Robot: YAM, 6 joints.
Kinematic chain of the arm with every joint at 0, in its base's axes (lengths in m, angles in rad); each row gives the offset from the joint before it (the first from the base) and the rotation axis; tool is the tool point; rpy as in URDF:
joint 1: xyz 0 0 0.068 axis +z
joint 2: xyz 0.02 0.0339 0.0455 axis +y
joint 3: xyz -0.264 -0.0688 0 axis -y
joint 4: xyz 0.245 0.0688 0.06 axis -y
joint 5: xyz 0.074 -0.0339 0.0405 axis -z
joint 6: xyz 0.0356 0 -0.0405 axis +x
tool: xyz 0 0 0 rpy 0 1.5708 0
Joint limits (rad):
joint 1: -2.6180..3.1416
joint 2: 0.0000..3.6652
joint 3: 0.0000..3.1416
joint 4: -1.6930..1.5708
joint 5: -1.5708..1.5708
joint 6: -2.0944..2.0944
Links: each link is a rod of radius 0.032 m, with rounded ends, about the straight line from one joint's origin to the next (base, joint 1, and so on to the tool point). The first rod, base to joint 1, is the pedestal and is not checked.
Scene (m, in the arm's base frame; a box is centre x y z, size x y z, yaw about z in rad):
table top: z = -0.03
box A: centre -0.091 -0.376 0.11 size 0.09 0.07 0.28 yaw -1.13
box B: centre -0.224 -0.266 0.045 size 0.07 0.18 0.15 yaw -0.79
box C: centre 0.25 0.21 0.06 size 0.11 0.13 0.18 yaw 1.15
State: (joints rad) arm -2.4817 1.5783 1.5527 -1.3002 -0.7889 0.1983
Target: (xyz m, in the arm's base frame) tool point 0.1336 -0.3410 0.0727
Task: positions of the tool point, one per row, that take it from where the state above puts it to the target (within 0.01 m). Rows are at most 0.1 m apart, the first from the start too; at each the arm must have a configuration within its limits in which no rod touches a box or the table.
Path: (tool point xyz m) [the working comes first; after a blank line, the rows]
Joints at the target: -1.2691 2.3073 1.4504 -1.1097 -0.8282 0.1983
Straight joint move there: touches box A.

1: -0.1611 -0.2544 0.3243
2: -0.0924 -0.2940 0.3133
3: -0.0141 -0.3146 0.3023
4: 0.0683 -0.3137 0.2911
5: 0.0915 -0.3396 0.2219
6: 0.1143 -0.3487 0.1479
7: 0.1336 -0.3410 0.0727

